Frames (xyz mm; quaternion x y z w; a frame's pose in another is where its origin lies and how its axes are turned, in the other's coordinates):
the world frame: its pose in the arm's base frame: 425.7 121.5 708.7 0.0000 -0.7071 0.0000 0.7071
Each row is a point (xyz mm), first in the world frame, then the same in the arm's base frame.
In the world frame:
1: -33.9 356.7 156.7
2: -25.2 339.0 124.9
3: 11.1 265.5 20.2
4: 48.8 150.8 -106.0
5: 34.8 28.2 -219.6
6: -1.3 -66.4 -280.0
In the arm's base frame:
1: 269.0 478.2 674.8
2: 300.8 460.5 683.5
3: 405.5 387.0 719.8
4: 531.7 272.3 757.5
5: 645.3 149.7 743.5
6: 705.7 55.1 707.4

